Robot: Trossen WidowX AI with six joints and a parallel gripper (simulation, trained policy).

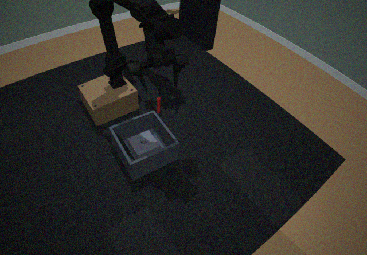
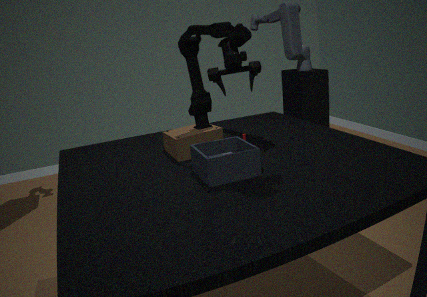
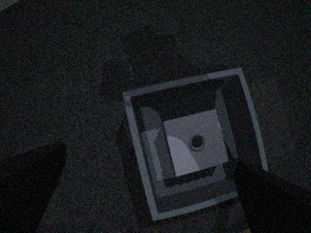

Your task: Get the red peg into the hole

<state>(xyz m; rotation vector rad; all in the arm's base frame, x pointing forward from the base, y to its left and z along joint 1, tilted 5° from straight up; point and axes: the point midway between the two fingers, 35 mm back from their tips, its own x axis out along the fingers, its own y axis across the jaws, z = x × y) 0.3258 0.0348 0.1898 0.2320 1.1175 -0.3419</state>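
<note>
Now: the red peg 16 cm behind my gripper tip, 9 cm to the left of it and 24 cm below it. Also, from my gripper tip: grey box 1 cm behind, 7 cm to the right, 25 cm below.
</note>
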